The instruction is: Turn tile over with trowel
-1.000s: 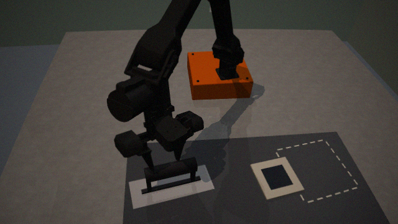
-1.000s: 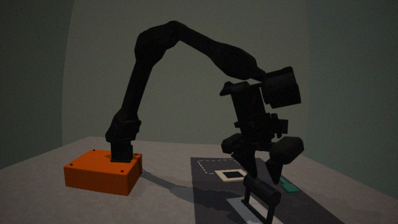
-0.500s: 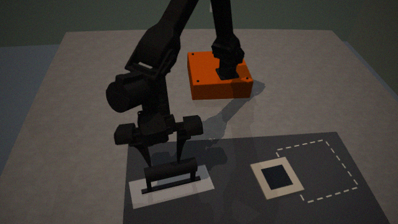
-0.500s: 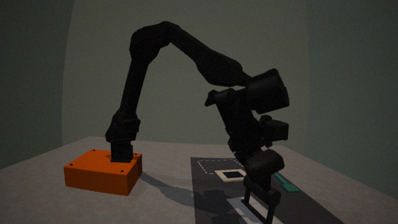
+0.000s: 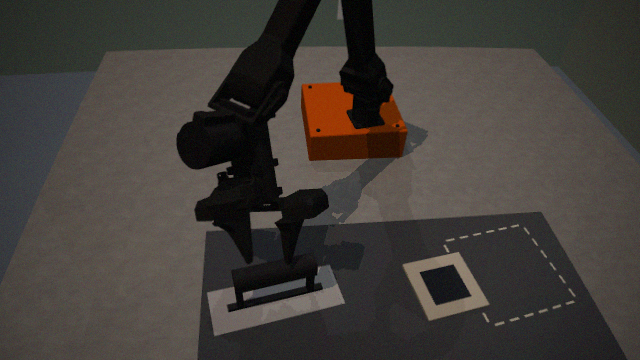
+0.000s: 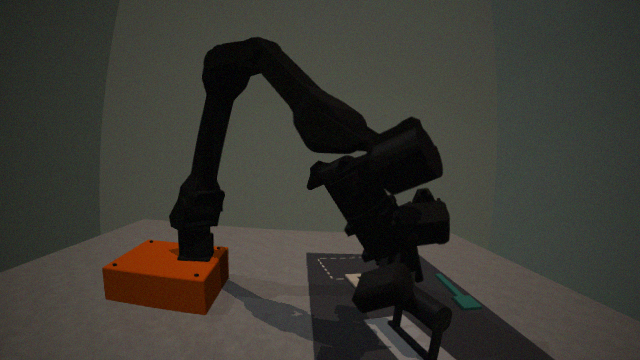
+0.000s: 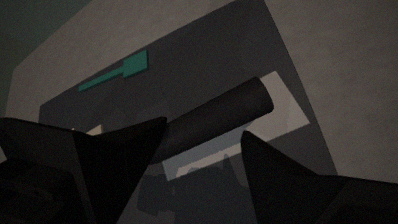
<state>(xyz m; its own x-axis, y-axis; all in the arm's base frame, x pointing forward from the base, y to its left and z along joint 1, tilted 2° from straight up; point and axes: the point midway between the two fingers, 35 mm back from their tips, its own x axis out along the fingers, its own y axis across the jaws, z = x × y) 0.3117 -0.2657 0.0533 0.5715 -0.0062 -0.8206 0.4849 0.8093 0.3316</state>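
Now: the trowel 50 mm below my gripper tip, 30 mm to the left of it and 10 mm ahead of it. Also, from my gripper tip: tile 280 mm to the left, 80 mm below, 50 mm ahead; flat teal strip 200 mm ahead, 160 mm to the left, 80 mm below; dark mat 210 mm to the left, 110 mm below, 60 mm ahead.
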